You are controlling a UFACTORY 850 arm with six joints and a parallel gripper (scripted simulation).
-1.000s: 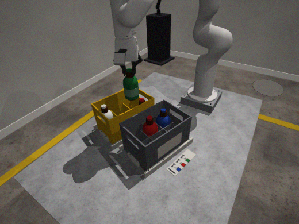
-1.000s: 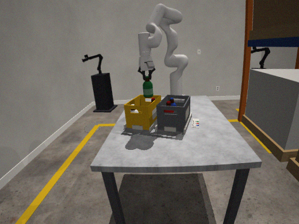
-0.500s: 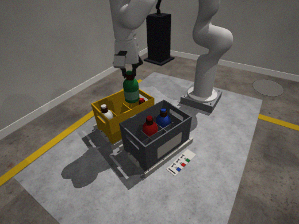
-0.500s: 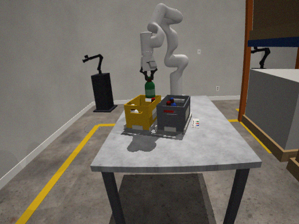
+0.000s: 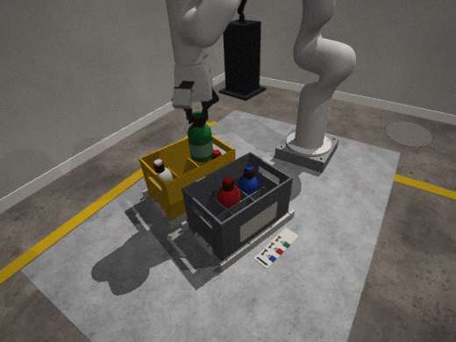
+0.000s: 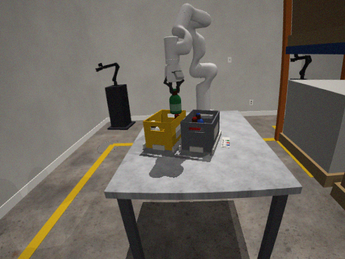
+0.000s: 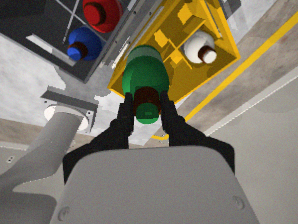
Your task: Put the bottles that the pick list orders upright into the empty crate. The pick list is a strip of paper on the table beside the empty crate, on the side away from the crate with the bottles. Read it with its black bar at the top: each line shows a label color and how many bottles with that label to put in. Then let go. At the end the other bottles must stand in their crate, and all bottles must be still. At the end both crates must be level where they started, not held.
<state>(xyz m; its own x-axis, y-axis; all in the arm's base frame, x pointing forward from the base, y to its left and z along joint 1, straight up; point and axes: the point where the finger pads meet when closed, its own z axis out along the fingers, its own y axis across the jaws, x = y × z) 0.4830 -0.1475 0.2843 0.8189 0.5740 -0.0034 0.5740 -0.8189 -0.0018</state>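
My hand is 7 cm above the green-label bottle. The rest, counted from my hand: blue-label bottle (8 cm behind, 13 cm to the left, 25 cm below); red bottle (1 cm ahead, 12 cm to the left, 25 cm below); yellow crate (7 cm to the right, 25 cm below).
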